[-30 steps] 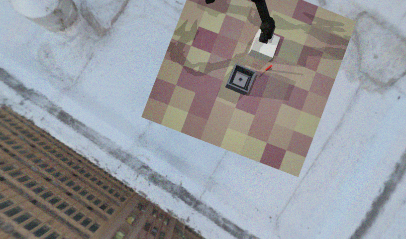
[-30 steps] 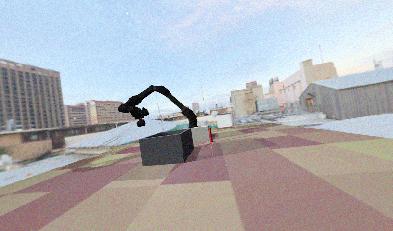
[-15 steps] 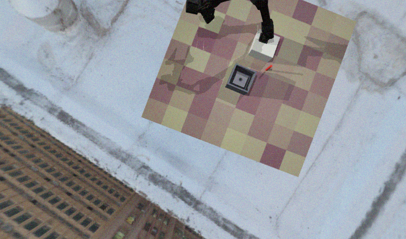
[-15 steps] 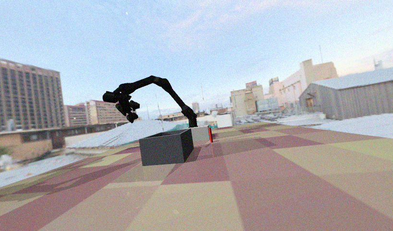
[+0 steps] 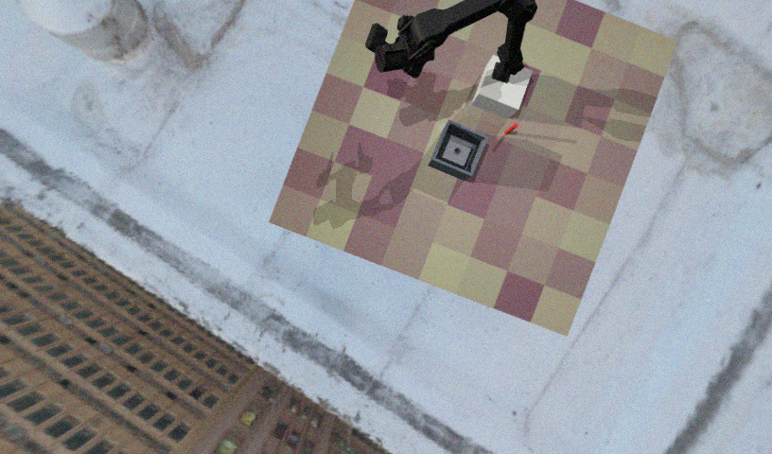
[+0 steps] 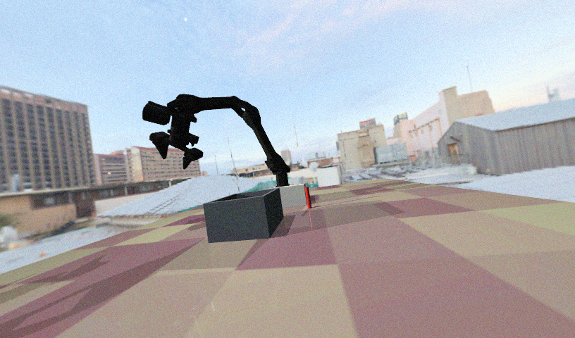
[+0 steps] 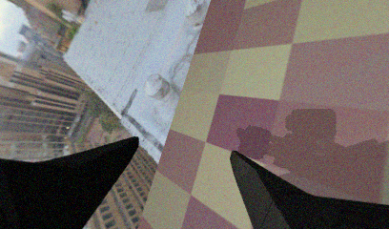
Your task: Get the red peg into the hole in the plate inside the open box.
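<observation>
Now: gripper tip 520 mm to the right of the red peg, 210 mm above it and 30 mm short of it. Round my gripper tip: dark grey box: 340 mm to the left, 220 mm below, 170 mm ahead.
</observation>
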